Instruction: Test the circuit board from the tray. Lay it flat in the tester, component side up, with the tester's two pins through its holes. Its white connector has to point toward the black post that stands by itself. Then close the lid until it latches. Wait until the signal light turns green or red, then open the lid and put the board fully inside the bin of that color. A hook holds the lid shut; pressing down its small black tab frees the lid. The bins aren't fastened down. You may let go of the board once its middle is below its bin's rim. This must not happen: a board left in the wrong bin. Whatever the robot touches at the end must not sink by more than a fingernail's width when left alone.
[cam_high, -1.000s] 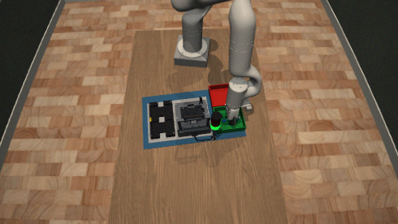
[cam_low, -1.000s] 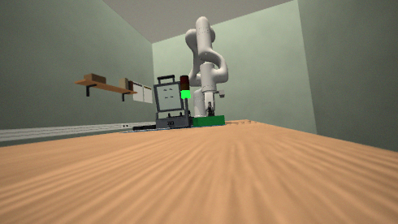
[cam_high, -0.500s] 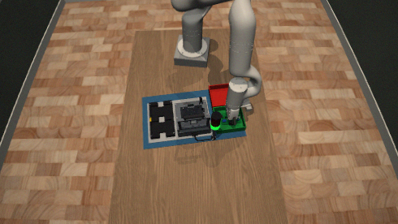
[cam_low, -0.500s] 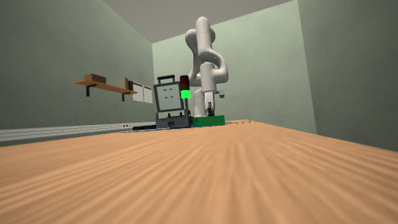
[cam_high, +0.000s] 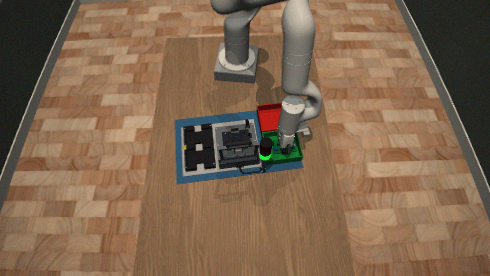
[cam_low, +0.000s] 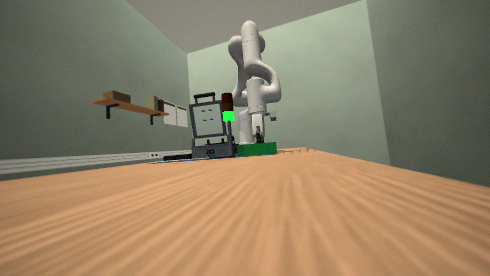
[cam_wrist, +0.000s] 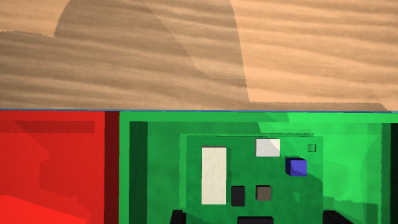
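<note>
My hand is 1 cm above the green circuit board. The rest, counted from my hand: dark nest 21 cm to the right, 5 cm above; red bin 14 cm behind, 3 cm to the right, 1 cm below; green bin 1 cm ahead, 1 cm to the right, 1 cm below.
</note>
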